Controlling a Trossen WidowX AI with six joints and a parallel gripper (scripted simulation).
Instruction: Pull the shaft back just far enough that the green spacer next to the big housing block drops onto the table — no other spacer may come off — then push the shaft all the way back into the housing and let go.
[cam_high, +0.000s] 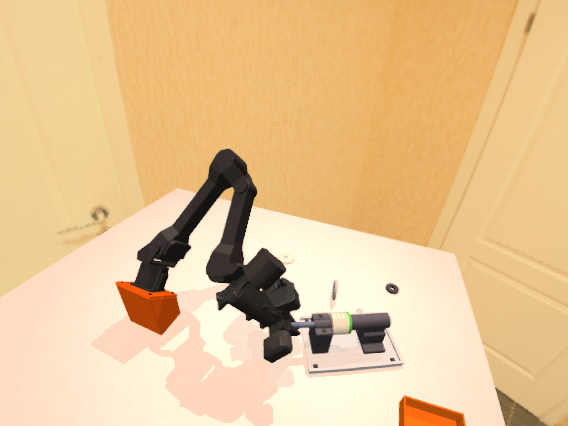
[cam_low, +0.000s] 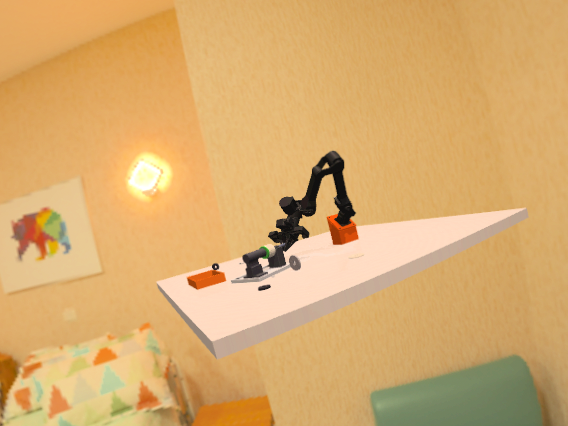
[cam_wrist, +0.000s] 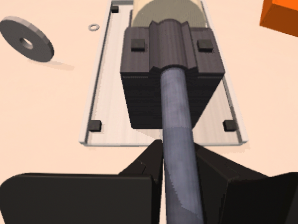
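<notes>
The grey shaft is 40 mm ahead of my gripper tip, 20 mm to the left of it and 20 mm above it. From my gripper tip the other things lie so: grey washer: 70 mm ahead, 190 mm to the left, 30 mm below; then orange tray: 300 mm ahead, 180 mm to the right, 50 mm below; then green spacer: 110 mm ahead, 40 mm to the left, 20 mm above.
</notes>
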